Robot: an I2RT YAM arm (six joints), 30 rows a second.
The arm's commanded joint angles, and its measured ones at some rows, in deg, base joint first. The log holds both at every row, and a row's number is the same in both.
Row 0, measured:
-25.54, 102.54, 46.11, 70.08, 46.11, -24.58
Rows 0 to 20, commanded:
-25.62, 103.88, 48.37, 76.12, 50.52, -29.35
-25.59, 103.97, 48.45, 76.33, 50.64, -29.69
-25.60, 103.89, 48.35, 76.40, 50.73, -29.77
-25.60, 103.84, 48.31, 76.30, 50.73, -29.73
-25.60, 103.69, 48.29, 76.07, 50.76, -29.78
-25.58, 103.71, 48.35, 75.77, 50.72, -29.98
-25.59, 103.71, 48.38, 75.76, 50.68, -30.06
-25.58, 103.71, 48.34, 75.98, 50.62, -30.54
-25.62, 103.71, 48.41, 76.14, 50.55, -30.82
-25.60, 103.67, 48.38, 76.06, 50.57, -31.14
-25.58, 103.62, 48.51, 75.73, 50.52, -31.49
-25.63, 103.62, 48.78, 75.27, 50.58, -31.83
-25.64, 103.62, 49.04, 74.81, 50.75, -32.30
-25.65, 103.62, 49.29, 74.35, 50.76, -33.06
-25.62, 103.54, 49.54, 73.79, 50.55, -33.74
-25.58, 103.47, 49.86, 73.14, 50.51, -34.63
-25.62, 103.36, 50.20, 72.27, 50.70, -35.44
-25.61, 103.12, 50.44, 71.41, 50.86, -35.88
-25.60, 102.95, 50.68, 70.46, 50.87, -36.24
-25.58, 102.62, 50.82, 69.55, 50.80, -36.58
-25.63, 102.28, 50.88, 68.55, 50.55, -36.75
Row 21, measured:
-25.12, 103.28, 49.19, 68.84, 48.69, -34.46
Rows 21 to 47, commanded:
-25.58, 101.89, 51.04, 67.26, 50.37, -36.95
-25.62, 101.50, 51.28, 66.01, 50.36, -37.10
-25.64, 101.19, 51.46, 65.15, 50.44, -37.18
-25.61, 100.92, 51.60, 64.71, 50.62, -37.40
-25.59, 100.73, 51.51, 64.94, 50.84, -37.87
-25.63, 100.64, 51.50, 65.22, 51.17, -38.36
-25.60, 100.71, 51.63, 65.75, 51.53, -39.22
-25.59, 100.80, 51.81, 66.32, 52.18, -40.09
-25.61, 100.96, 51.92, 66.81, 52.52, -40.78
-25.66, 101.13, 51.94, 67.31, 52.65, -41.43
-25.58, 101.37, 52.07, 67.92, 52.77, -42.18
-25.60, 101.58, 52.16, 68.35, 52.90, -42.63
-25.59, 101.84, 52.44, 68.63, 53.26, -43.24
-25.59, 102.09, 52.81, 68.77, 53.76, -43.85
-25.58, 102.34, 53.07, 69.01, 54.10, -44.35
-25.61, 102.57, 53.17, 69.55, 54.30, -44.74
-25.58, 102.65, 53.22, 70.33, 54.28, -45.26
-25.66, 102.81, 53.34, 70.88, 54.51, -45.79
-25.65, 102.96, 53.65, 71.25, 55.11, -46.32
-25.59, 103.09, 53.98, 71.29, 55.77, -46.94
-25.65, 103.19, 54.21, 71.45, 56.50, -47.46
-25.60, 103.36, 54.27, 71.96, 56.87, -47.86
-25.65, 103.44, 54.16, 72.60, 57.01, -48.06
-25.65, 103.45, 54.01, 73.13, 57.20, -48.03
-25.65, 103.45, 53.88, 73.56, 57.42, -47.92
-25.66, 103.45, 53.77, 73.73, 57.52, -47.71
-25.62, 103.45, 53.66, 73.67, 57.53, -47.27
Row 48, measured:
-25.45, 103.35, 51.88, 65.91, 55.75, -46.61
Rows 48 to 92, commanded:
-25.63, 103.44, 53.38, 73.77, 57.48, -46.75
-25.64, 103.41, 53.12, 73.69, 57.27, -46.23
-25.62, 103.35, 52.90, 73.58, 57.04, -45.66
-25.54, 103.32, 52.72, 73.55, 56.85, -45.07
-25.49, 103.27, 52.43, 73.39, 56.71, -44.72
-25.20, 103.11, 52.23, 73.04, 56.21, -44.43
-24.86, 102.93, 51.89, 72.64, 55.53, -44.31
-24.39, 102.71, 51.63, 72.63, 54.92, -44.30
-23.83, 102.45, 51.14, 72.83, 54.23, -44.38
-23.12, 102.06, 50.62, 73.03, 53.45, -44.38
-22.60, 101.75, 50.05, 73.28, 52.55, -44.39
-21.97, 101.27, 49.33, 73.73, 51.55, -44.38
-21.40, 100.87, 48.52, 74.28, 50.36, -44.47
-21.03, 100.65, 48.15, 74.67, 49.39, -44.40
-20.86, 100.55, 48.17, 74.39, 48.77, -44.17
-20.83, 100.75, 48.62, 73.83, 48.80, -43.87
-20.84, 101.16, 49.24, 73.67, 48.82, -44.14
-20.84, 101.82, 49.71, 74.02, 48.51, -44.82
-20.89, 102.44, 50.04, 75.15, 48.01, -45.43
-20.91, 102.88, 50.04, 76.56, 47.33, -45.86
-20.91, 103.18, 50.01, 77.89, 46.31, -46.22
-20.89, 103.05, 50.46, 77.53, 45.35, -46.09
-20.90, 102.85, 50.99, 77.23, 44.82, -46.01
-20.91, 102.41, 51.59, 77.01, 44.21, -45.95
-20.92, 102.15, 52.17, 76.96, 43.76, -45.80
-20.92, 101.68, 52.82, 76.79, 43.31, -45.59
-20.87, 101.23, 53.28, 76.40, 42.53, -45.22
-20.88, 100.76, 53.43, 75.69, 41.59, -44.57
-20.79, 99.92, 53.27, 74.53, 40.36, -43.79
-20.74, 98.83, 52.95, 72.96, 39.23, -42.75
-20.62, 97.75, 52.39, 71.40, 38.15, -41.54
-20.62, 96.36, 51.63, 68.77, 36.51, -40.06
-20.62, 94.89, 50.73, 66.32, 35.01, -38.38
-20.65, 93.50, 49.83, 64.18, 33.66, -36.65
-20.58, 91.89, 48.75, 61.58, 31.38, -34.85
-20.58, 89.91, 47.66, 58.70, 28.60, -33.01
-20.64, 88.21, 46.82, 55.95, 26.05, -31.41
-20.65, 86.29, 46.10, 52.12, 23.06, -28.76
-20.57, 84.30, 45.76, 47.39, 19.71, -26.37
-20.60, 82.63, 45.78, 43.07, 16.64, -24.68
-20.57, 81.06, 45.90, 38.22, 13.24, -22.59
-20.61, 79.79, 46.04, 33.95, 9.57, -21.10
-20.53, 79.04, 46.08, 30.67, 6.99, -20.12
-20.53, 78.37, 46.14, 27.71, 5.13, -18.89
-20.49, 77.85, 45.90, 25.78, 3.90, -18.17
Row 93, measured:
-20.67, 79.29, 46.46, 39.29, 14.06, -24.95
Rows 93 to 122, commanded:
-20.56, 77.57, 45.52, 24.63, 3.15, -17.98
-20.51, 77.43, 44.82, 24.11, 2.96, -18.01
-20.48, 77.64, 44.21, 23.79, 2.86, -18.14
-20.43, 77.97, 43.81, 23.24, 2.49, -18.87
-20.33, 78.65, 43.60, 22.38, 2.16, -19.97
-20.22, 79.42, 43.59, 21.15, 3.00, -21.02
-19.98, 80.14, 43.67, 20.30, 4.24, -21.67
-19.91, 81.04, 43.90, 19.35, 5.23, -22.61
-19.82, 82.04, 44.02, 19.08, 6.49, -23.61
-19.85, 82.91, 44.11, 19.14, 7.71, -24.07
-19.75, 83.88, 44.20, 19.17, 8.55, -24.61
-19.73, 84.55, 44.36, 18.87, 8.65, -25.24
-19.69, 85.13, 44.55, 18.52, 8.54, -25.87
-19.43, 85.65, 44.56, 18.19, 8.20, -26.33
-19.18, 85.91, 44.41, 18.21, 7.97, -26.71
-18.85, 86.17, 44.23, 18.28, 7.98, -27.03
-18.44, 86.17, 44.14, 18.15, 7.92, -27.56
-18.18, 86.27, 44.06, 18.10, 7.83, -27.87
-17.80, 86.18, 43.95, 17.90, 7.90, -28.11
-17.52, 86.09, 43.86, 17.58, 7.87, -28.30
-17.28, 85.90, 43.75, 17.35, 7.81, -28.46
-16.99, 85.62, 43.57, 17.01, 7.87, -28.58
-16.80, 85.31, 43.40, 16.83, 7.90, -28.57
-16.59, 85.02, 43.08, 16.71, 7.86, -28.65
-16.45, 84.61, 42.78, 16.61, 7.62, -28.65
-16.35, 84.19, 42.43, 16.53, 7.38, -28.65
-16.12, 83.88, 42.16, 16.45, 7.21, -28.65
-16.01, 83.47, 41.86, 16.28, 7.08, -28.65
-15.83, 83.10, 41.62, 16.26, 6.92, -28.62
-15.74, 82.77, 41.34, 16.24, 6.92, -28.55
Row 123, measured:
-16.32, 84.68, 42.41, 17.54, 7.44, -27.90
